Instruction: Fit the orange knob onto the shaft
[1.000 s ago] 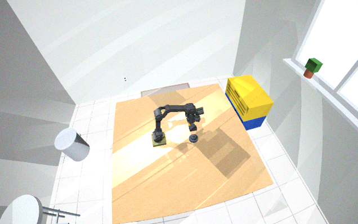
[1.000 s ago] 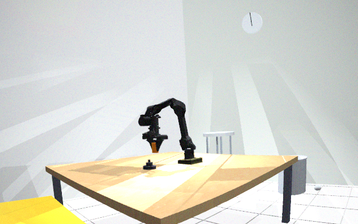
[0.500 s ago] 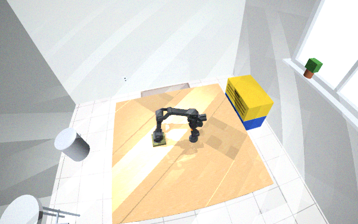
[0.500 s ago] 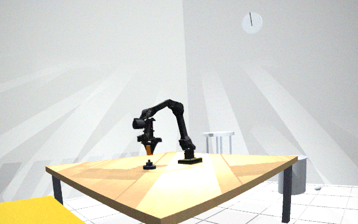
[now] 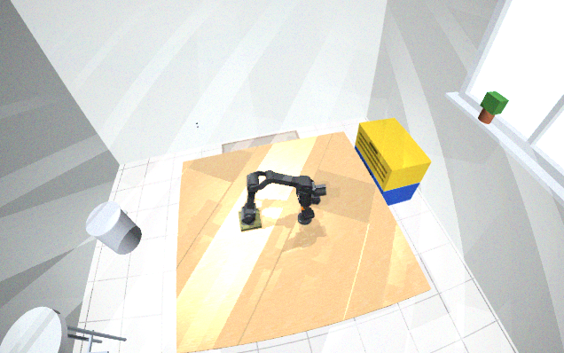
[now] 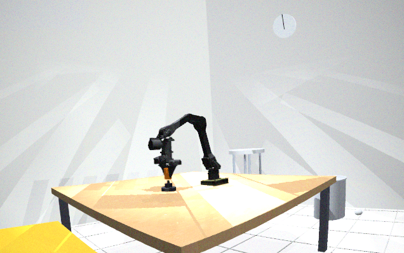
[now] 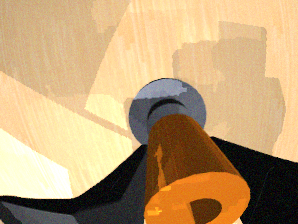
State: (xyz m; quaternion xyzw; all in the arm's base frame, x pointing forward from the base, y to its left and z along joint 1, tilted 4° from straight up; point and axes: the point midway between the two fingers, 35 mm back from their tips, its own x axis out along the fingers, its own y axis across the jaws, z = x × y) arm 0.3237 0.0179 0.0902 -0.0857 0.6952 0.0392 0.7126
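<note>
Now: gripper tip 5 cm above the dark shaft. Round my gripper tip: orange knob (2 cm above).
</note>
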